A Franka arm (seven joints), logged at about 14 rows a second.
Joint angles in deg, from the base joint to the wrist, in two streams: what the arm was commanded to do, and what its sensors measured. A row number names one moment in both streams.
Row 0, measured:
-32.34, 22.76, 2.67, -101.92, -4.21, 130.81, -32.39
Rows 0 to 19, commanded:
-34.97, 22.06, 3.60, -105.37, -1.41, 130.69, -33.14
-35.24, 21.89, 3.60, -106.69, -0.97, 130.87, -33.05
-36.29, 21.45, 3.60, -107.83, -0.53, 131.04, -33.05
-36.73, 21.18, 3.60, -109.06, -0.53, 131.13, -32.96
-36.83, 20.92, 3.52, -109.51, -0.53, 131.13, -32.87
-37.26, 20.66, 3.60, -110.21, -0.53, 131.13, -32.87
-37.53, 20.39, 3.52, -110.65, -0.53, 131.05, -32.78
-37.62, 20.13, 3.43, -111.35, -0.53, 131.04, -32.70
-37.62, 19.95, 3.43, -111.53, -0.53, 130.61, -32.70
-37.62, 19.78, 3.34, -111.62, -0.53, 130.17, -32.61
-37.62, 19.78, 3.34, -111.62, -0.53, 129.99, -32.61
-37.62, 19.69, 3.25, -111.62, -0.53, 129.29, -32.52
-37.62, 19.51, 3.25, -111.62, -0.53, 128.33, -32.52
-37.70, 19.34, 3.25, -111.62, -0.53, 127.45, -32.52
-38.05, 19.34, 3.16, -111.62, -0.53, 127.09, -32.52
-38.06, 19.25, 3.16, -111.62, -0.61, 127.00, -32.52
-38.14, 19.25, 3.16, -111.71, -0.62, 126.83, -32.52
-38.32, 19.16, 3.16, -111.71, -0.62, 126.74, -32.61
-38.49, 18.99, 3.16, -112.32, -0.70, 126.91, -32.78
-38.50, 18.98, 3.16, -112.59, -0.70, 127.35, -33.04
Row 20, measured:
-37.33, 21.08, 2.38, -110.05, -1.47, 127.45, -32.35
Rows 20 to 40, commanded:
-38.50, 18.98, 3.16, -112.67, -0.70, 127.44, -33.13
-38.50, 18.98, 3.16, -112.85, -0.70, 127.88, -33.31
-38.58, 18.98, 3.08, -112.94, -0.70, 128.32, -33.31
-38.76, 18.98, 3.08, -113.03, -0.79, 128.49, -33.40
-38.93, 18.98, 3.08, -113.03, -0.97, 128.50, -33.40
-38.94, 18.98, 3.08, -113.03, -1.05, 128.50, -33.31
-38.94, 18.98, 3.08, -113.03, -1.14, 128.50, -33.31
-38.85, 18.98, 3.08, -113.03, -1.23, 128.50, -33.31
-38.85, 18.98, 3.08, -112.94, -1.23, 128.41, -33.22
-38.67, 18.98, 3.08, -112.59, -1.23, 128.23, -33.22
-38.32, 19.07, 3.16, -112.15, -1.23, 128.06, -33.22
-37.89, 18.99, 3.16, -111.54, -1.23, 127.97, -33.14
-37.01, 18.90, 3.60, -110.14, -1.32, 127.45, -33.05
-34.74, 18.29, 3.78, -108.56, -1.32, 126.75, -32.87
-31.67, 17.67, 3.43, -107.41, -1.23, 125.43, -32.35
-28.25, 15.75, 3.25, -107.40, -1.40, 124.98, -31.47
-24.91, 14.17, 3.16, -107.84, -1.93, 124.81, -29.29
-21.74, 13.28, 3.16, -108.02, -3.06, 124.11, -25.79
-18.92, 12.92, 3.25, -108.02, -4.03, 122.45, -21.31
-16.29, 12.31, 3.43, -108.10, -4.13, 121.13, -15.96
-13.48, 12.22, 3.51, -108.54, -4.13, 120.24, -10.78
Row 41, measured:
-17.53, 13.63, 4.11, -106.88, -2.96, 122.23, -18.25
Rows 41 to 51, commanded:
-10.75, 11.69, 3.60, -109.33, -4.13, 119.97, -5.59
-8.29, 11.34, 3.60, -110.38, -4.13, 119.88, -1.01
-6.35, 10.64, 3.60, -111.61, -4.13, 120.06, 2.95
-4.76, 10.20, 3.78, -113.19, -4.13, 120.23, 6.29
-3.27, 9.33, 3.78, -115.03, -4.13, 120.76, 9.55
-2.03, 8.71, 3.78, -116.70, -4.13, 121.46, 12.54
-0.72, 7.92, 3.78, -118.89, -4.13, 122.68, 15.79
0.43, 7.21, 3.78, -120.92, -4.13, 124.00, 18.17
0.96, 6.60, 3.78, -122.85, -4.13, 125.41, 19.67
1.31, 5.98, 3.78, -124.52, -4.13, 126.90, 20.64
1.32, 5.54, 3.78, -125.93, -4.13, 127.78, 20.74
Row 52, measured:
0.75, 9.09, 4.30, -120.57, -3.54, 124.54, 18.85
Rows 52 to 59, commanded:
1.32, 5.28, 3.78, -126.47, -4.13, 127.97, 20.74
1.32, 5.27, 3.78, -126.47, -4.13, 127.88, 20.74
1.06, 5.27, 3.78, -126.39, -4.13, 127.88, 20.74
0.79, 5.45, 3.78, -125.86, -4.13, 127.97, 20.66
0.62, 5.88, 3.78, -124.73, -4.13, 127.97, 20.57
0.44, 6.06, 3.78, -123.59, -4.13, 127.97, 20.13
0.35, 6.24, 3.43, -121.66, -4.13, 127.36, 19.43
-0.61, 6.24, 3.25, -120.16, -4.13, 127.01, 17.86
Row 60, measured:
0.82, 6.94, 3.31, -122.47, -3.60, 127.47, 19.53
